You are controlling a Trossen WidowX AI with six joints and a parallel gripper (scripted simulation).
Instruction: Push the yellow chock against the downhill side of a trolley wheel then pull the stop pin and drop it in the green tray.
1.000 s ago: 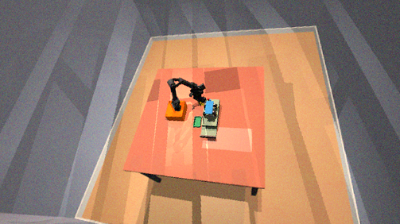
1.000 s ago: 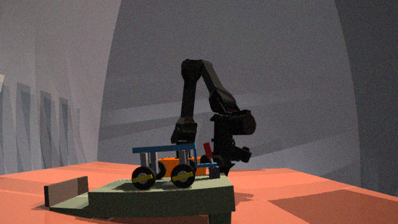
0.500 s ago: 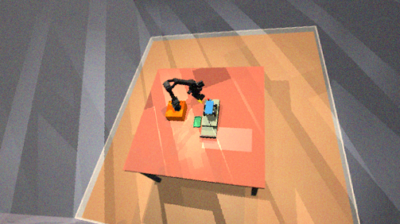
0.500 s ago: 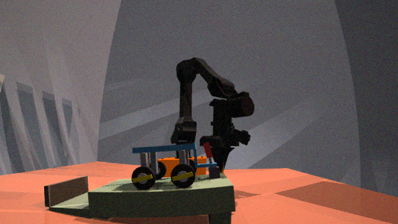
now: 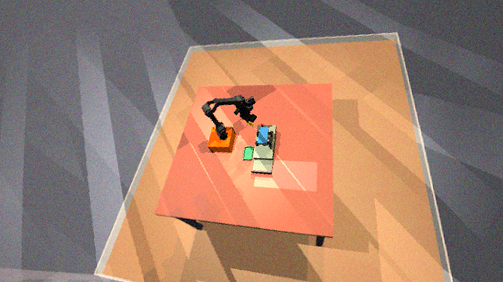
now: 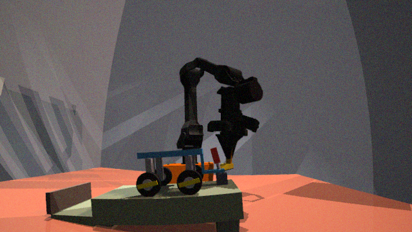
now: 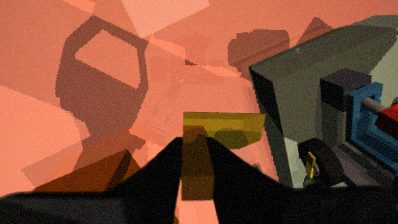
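My gripper tip is now 2 cm short of the yellow chock, 1 cm to the left of it and 1 cm above it. Round my gripper tip: stop pin: 13 cm ahead, 5 cm to the right, 1 cm below; grey-green ramp: 14 cm ahead, 15 cm to the right, 9 cm below; blue trolley: 14 cm ahead, 14 cm to the right, 2 cm below.
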